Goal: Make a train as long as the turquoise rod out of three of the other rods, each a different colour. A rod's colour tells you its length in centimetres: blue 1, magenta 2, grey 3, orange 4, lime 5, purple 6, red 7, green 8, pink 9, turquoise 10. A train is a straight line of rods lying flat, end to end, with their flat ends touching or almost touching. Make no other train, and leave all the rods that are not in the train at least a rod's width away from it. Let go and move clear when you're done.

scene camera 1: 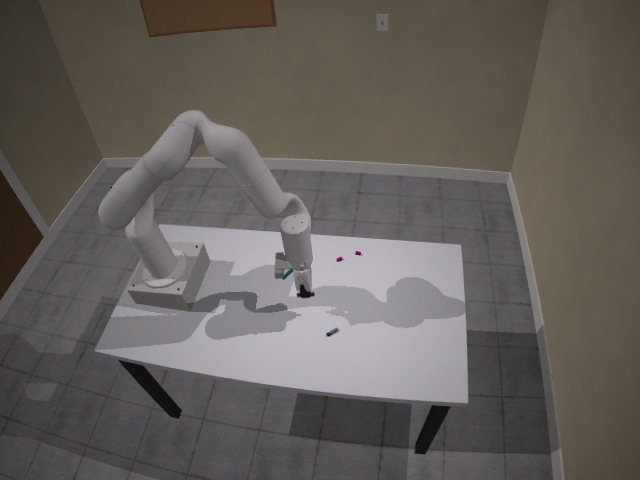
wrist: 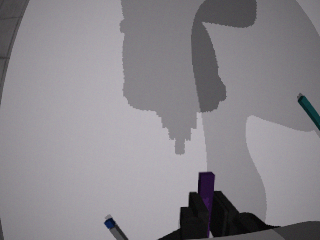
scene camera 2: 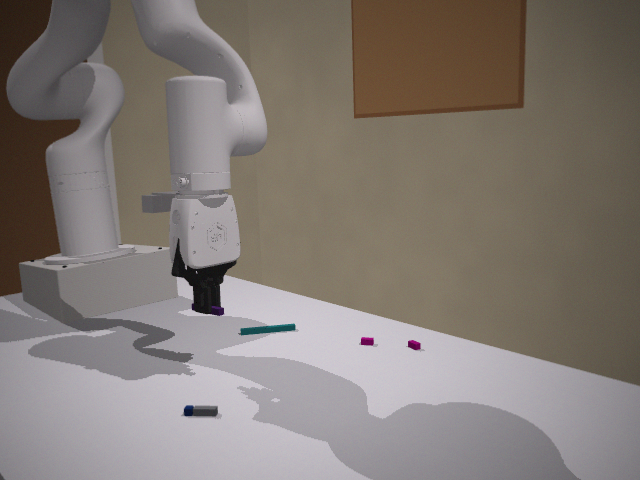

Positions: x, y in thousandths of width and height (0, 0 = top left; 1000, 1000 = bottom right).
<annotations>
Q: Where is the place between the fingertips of my gripper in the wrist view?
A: At 636, 869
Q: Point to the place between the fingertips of my gripper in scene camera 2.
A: At 324, 649
</annotations>
